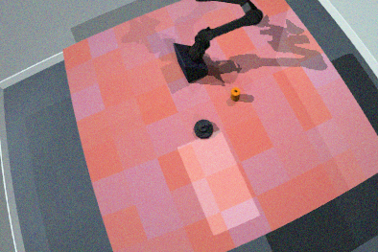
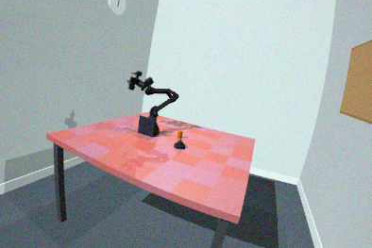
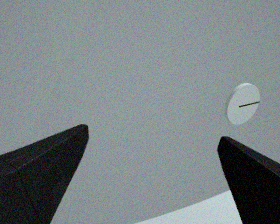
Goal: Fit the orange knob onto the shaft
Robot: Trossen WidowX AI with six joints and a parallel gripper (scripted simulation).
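My gripper tip is now 590 mm short of the orange knob, 20 mm to the left of it and 400 mm above it. From my gripper tip the other things lie so: round dark pedestal (670 mm ahead, 220 mm to the right, 400 mm below).
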